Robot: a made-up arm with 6 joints.
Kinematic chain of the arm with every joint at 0, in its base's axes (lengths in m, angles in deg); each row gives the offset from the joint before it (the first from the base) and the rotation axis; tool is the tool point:
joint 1: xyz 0 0 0.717 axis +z
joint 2: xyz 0.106 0 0 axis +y
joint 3: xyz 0 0 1.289 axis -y
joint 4: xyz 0 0 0.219 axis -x
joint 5: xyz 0.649 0 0 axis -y
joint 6: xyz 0.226 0 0 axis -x
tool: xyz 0 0 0
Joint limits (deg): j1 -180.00..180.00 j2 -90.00..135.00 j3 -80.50..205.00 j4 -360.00..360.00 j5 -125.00..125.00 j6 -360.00..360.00
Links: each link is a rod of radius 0.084 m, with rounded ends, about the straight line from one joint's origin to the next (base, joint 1, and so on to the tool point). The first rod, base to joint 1, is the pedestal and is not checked.
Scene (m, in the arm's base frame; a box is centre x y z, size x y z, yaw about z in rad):
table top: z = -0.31
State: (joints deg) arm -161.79 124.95 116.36 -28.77 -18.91 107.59
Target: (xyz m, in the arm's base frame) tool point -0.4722 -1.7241 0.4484
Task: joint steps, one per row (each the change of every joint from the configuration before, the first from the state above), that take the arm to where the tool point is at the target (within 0.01 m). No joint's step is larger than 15 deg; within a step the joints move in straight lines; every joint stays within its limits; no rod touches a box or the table.
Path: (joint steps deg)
1: 13.80 1.09 10.36 -0.85 -0.12 0.00
2: 13.80 1.09 10.35 -0.85 -0.12 0.00
3: 13.79 1.08 10.36 -0.85 -0.12 0.00
4: 13.80 1.09 10.35 -0.85 -0.12 0.00

